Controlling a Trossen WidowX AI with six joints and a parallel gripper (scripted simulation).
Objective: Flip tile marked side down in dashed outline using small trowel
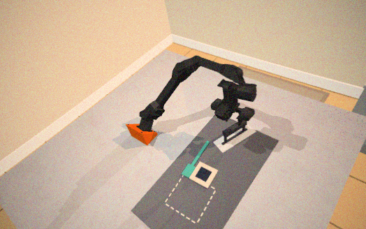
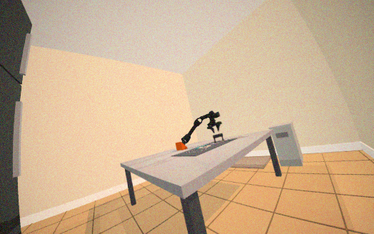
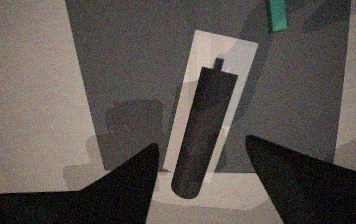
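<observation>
Now: gripper tip 240 mm to the left of the tan tile, 110 mm above it and 30 mm short of it. Round my gripper tip: dark mat (220 mm to the right, 130 mm below, 40 mm ahead); then teal trowel (220 mm to the right, 110 mm below, 50 mm behind).
</observation>
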